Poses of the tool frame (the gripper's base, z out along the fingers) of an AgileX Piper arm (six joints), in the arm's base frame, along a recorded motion.
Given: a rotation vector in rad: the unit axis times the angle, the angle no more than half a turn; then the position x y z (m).
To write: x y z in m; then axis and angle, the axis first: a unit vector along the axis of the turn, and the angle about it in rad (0 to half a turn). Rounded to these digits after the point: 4 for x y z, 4 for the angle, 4 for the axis.
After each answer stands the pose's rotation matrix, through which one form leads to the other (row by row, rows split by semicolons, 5 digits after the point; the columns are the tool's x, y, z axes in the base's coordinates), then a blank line. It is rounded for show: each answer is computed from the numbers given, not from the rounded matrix.
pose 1, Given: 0.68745 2.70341 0.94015 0.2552 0.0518 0.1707
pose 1, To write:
0.2552 0.0518 0.1707 0.2335 0.9184 0.3194 2.9436
-0.87245 0.36196 0.32835; 0.48759 0.68996 0.53498; -0.03291 0.62685 -0.77845

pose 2, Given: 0.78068 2.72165 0.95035 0.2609 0.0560 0.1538
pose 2, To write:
0.2609 0.0560 0.1538 0.2614 0.9113 0.3182 2.9866
-0.85219 0.42443 0.30600; 0.52265 0.66288 0.53612; 0.02471 0.61680 -0.78673

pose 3, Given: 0.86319 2.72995 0.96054 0.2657 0.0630 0.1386
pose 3, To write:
0.2657 0.0630 0.1386 0.2858 0.9040 0.3181 3.0200
-0.82983 0.47626 0.29080; 0.55342 0.63563 0.53823; 0.07150 0.60757 -0.79104

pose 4, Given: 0.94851 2.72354 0.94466 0.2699 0.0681 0.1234
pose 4, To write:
0.2699 0.0681 0.1234 0.3125 0.8975 0.3113 3.0348
-0.79948 0.52620 0.28973; 0.59259 0.61194 0.52380; 0.09833 0.59045 -0.80106

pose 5, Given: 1.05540 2.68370 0.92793 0.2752 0.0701 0.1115
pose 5, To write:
0.2752 0.0701 0.1115 0.3484 0.8859 0.3063 3.0294
-0.75173 0.58103 0.31195; 0.64962 0.57095 0.50200; 0.11356 0.58002 -0.80665

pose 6, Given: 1.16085 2.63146 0.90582 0.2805 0.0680 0.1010
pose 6, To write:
0.2805 0.0680 0.1010 0.3850 0.8727 0.3004 3.0154
-0.69682 0.63143 0.34020; 0.70705 0.52501 0.47376; 0.12054 0.57066 -0.81229

